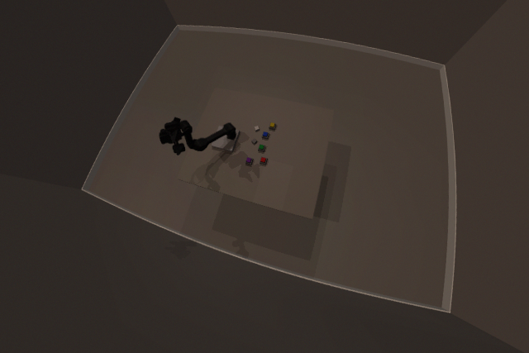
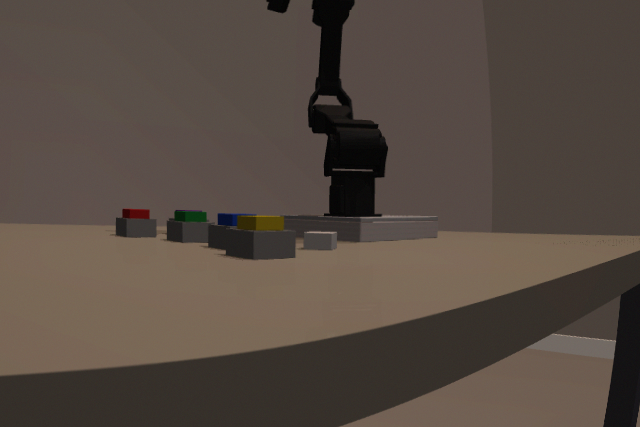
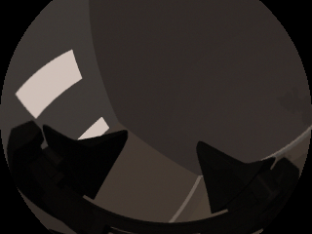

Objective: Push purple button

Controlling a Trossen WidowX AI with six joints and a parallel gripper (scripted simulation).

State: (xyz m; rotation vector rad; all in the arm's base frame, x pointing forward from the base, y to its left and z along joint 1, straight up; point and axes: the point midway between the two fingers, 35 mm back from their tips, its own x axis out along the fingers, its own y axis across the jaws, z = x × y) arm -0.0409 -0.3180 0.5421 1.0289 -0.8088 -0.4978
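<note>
Now: the purple button 22 cm ahead of my gripper tip, 19 cm to the left of it and 56 cm below it. Round my gripper tip: red button 32 cm ahead, 22 cm to the left, 56 cm below; then blue button 27 cm ahead, 43 cm to the left, 56 cm below; then green button 28 cm ahead, 31 cm to the left, 56 cm below.
</note>
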